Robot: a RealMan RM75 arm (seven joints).
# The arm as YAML. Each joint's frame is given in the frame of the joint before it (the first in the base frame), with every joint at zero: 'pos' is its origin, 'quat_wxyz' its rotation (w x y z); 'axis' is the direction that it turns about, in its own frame. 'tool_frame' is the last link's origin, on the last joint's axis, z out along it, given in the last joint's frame.
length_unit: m
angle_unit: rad
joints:
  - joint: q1
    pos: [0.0, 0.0, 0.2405]
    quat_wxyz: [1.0, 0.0, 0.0, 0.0]
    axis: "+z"
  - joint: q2
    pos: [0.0, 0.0, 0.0]
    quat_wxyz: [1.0, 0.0, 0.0, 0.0]
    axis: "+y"
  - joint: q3
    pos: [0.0, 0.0, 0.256]
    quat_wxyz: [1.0, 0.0, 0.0, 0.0]
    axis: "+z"
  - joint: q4
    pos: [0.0, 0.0, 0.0]
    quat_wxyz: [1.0, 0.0, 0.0, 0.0]
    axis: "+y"
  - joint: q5
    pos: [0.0, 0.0, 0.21]
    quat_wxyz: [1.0, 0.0, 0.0, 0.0]
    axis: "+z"
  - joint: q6
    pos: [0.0, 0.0, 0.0]
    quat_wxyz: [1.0, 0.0, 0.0, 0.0]
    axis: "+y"
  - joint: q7
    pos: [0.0, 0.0, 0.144]
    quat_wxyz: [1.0, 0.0, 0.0, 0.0]
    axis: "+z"
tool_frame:
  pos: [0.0, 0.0, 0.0]
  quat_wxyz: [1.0, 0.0, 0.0, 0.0]
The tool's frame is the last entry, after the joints.
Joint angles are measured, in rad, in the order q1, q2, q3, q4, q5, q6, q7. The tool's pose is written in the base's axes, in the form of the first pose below.
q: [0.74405 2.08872 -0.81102 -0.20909 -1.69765 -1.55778 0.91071]
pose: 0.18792 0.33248 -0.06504 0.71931 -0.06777 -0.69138 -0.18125 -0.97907 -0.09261
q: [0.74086 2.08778 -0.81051 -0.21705 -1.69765 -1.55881 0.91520]
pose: 0.18856 0.33317 -0.06348 0.71991 -0.06623 -0.69090 -0.18216 -0.97857 -0.09601
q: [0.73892 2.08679 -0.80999 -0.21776 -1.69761 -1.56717 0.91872]
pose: 0.18867 0.33228 -0.06255 0.71614 -0.06889 -0.69455 -0.18191 -0.97915 -0.09044
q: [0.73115 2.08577 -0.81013 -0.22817 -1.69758 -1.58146 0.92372]
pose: 0.18960 0.33098 -0.06002 0.71185 -0.06727 -0.69910 -0.17858 -0.98002 -0.08753
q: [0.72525 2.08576 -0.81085 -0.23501 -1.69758 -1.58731 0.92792]
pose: 0.19062 0.33012 -0.05885 0.71025 -0.06846 -0.70062 -0.17939 -0.98000 -0.08610
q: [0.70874 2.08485 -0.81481 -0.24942 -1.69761 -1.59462 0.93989]
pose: 0.19473 0.32795 -0.05657 0.70964 -0.07736 -0.70031 -0.18863 -0.97853 -0.08305
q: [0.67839 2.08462 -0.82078 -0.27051 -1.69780 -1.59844 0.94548]
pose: 0.20300 0.32386 -0.05403 0.71280 -0.08456 -0.69625 -0.20329 -0.97500 -0.08971
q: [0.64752 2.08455 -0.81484 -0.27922 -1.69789 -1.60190 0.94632]
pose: 0.21210 0.31888 -0.05198 0.70849 -0.09789 -0.69890 -0.22947 -0.96847 -0.09697
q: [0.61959 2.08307 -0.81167 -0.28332 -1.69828 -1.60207 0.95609]
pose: 0.22107 0.31391 -0.05055 0.70394 -0.12221 -0.69966 -0.26198 -0.96030 -0.09585
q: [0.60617 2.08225 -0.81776 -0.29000 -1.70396 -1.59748 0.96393]
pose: 0.22579 0.31132 -0.05071 0.71001 -0.13561 -0.69100 -0.27334 -0.95742 -0.09296
